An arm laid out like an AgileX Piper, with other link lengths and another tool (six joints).
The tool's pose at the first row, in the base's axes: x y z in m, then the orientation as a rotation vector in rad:
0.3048, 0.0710, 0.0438, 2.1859, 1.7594, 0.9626
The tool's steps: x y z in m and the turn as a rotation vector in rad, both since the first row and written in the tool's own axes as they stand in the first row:
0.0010, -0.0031, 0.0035, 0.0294, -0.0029, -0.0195
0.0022, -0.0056, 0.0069, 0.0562, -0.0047, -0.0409
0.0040, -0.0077, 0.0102, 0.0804, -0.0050, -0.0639
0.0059, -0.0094, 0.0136, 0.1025, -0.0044, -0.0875
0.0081, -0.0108, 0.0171, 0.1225, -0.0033, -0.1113
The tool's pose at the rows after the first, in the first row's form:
0.3044, 0.0737, 0.0399, 2.1824, 1.8014, 0.9346
0.3045, 0.0764, 0.0364, 2.1744, 1.8432, 0.9089
0.3048, 0.0795, 0.0334, 2.1624, 1.8847, 0.8862
0.3056, 0.0826, 0.0306, 2.1478, 1.9251, 0.8656
0.3067, 0.0859, 0.0280, 2.1312, 1.9638, 0.8467

